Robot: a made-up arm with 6 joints. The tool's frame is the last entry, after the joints. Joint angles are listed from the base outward.
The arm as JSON. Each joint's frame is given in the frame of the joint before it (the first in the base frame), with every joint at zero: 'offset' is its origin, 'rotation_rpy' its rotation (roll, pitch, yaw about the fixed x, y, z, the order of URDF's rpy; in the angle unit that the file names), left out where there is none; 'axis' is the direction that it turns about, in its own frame. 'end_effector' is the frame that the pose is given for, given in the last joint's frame.
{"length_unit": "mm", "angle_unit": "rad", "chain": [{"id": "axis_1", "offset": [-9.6, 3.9, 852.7], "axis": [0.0, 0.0, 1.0]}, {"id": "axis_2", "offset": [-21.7, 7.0, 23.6], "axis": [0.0, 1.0, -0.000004]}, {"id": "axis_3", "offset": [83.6, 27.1, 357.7], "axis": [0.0, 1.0, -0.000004]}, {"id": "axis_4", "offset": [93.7, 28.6, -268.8], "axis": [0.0, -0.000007, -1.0]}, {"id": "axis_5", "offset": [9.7, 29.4, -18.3], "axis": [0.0, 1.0, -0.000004]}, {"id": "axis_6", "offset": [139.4, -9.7, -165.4], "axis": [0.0, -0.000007, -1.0]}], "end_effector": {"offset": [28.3, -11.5, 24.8], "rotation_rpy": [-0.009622, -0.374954, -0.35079]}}
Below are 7 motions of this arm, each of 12 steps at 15 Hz.
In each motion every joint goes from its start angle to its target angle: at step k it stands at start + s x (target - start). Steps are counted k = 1, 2, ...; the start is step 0. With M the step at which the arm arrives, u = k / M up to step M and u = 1 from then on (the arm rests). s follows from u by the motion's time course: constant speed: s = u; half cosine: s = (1 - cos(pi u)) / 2; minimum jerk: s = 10 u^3 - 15 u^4 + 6 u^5.
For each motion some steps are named. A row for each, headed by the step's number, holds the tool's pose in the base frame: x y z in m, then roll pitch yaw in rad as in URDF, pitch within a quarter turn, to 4 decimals.
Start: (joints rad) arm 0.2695 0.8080 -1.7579 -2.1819 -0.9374 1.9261
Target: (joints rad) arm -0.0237 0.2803 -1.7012 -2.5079 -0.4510 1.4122
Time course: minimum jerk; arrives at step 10
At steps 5, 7, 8, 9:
5: 0.4737 0.2731 0.9854 0.1309 -1.1605 0.6377
7: 0.4928 0.2084 1.0550 -0.9312 -1.1192 1.5606
8: 0.4954 0.1872 1.0779 -1.1427 -1.0302 1.7215
9: 0.4960 0.1772 1.0888 -1.2194 -0.9825 1.7730

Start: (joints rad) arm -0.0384 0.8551 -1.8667 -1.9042 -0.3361 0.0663
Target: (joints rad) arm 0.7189 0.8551 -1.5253 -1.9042 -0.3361 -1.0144
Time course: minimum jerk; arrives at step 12
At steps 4, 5, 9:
4: 0.5580 0.3369 0.8420 -0.9400 -0.3256 2.3338
5: 0.5081 0.3901 0.8249 -0.8732 -0.2476 2.5160
9: 0.2671 0.5248 0.7643 -0.5904 -0.0302 -2.9493

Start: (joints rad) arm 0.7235 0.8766 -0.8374 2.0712 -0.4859 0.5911
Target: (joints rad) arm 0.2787 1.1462 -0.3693 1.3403 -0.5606 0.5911
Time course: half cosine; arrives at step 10
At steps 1, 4, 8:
1: 0.2819 0.0917 0.7019 0.4808 -0.6758 -2.5225
4: 0.2855 0.0216 0.6806 0.4401 -0.9186 -2.3992
8: 0.2467 -0.0712 0.6302 -0.3155 -1.1425 -1.6005

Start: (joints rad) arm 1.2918 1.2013 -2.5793 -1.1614 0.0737 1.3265
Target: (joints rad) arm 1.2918 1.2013 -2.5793 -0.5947 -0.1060 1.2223
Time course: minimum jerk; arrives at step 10
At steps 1, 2, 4, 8, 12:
1: 0.0366 0.8241 0.9983 1.7862 -1.0644 -0.7237
2: 0.0370 0.8236 1.0024 1.7718 -1.0413 -0.7076
4: 0.0412 0.8204 1.0240 1.7209 -0.9168 -0.6478
8: 0.0661 0.8064 1.0740 1.6854 -0.6090 -0.6003
12: 0.0694 0.8046 1.0782 1.6852 -0.5802 -0.5999

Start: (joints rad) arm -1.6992 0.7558 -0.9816 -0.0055 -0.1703 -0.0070
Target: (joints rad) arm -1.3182 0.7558 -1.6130 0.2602 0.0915 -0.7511
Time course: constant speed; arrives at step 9
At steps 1, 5, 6, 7, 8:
1: 0.0005 -0.6791 0.7789 0.1561 -0.7904 -2.0358
5: 0.1097 -0.7370 0.8758 0.0582 -0.9740 -1.6054
6: 0.1404 -0.7444 0.9024 0.0135 -1.0173 -1.4800
7: 0.1719 -0.7487 0.9298 -0.0428 -1.0588 -1.3434
8: 0.2039 -0.7499 0.9578 -0.1137 -1.0979 -1.1929

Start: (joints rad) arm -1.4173 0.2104 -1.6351 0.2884 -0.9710 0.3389
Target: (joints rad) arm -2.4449 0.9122 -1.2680 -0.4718 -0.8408 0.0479
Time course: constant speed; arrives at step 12
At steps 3, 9, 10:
3: -0.0227 -0.5317 1.3669 2.4478 -0.4379 2.1211
9: -0.2953 -0.6227 1.0615 2.2762 -1.1598 1.9526
10: -0.3404 -0.6093 1.0044 2.1185 -1.2567 2.0694

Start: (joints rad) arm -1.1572 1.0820 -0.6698 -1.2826 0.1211 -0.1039
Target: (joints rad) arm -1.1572 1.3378 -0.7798 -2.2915 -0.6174 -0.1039
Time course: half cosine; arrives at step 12
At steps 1, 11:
1: 0.3022 -0.1542 0.5106 0.3230 -0.0545 -0.1546
11: 0.2532 -0.0234 0.6515 1.1748 -0.8988 -0.0589

